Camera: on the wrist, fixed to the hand. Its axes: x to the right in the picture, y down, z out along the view.
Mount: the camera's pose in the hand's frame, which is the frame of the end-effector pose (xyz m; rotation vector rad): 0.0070 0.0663 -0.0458 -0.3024 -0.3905 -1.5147
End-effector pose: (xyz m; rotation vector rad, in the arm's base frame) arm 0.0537 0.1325 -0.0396 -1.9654 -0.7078 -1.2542
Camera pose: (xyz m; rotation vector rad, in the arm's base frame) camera 0.0810 0.0564 -0.0369 1.3030 1.9187 1.3066
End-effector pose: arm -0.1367 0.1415 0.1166 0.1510 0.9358 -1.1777
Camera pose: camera -0.1058 0.1896 0.0594 -1.1921 0.7938 -2.2641
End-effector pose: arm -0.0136 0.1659 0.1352 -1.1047 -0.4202 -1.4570
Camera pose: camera 0.0305 0.1102 0.0965 1.1744 1.3758 2.2979
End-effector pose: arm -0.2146 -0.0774 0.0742 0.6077 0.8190 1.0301
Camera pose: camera -0.2833 -0.0415 0.0972 -0.1615 0.5206 -0.3612
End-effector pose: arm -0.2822 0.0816 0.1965 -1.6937 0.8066 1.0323
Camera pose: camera -0.3242 0.0166 0.1729 -1.6339 -0.8909 0.3176
